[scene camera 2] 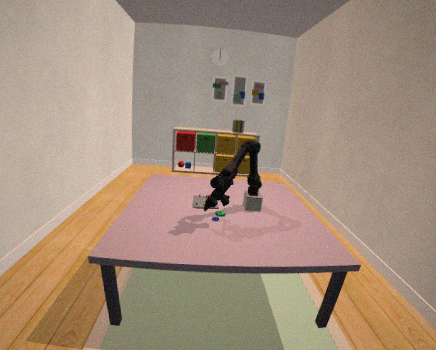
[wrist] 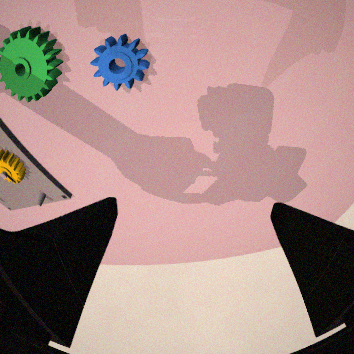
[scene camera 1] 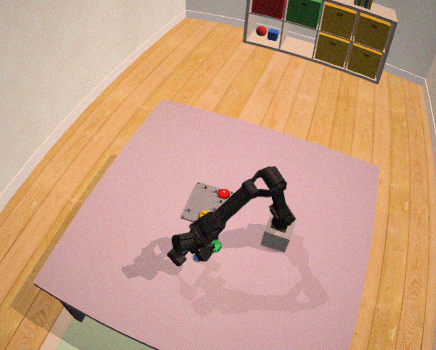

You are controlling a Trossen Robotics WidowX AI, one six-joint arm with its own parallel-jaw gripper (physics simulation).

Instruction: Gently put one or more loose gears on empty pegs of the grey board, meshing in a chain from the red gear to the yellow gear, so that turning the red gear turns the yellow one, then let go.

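Pixels of known places: gripper, fingertip midpoint: [scene camera 2: 206, 208] [wrist: 198, 208]; arm's base, link origin: [scene camera 2: 252, 193] [scene camera 1: 280, 223].
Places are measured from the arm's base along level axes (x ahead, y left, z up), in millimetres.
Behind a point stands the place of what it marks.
Note:
The grey board [scene camera 1: 195, 201] {x 380, y -29, z -98 mm} [scene camera 2: 198, 204] {x 370, y 27, z -98 mm} [wrist: 31, 186] {x 360, y 21, z -98 mm} lies on the table with small upright pegs. The red gear [scene camera 1: 223, 193] {x 283, y -109, z -80 mm} sits on its far right part, and the yellow gear [scene camera 1: 204, 214] {x 312, y 28, z -82 mm} [wrist: 17, 169] {x 313, y 50, z -85 mm} on its near part, partly behind the arm in scene camera 1. A larger green gear [scene camera 1: 216, 246] {x 206, y 147, z -91 mm} [scene camera 2: 220, 213] {x 222, y 167, z -87 mm} [wrist: 39, 72] {x 232, y 160, z -91 mm} and a smaller blue gear [scene camera 1: 196, 258] {x 255, y 232, z -93 mm} [scene camera 2: 215, 219] {x 253, y 234, z -97 mm} [wrist: 129, 61] {x 252, y 230, z -89 mm} lie flat and apart on the table. My gripper [scene camera 1: 190, 256] [scene camera 2: 216, 203] [wrist: 198, 208] {x 313, y 259, z -14 mm} is open and empty, above the table near the loose gears. In the wrist view both gears are up and left of the fingertips.
The arm's grey base block [scene camera 1: 276, 239] {x -9, y 57, z -31 mm} [scene camera 2: 252, 202] {x 6, y 57, z -42 mm} stands on the pink table top [scene camera 1: 150, 150] {x 717, y -222, z -106 mm} [scene camera 2: 150, 240] {x 581, y 503, z -106 mm}, right of the board. The arm reaches over the board's near right side. A shelf unit stands against the back wall, beyond the table.

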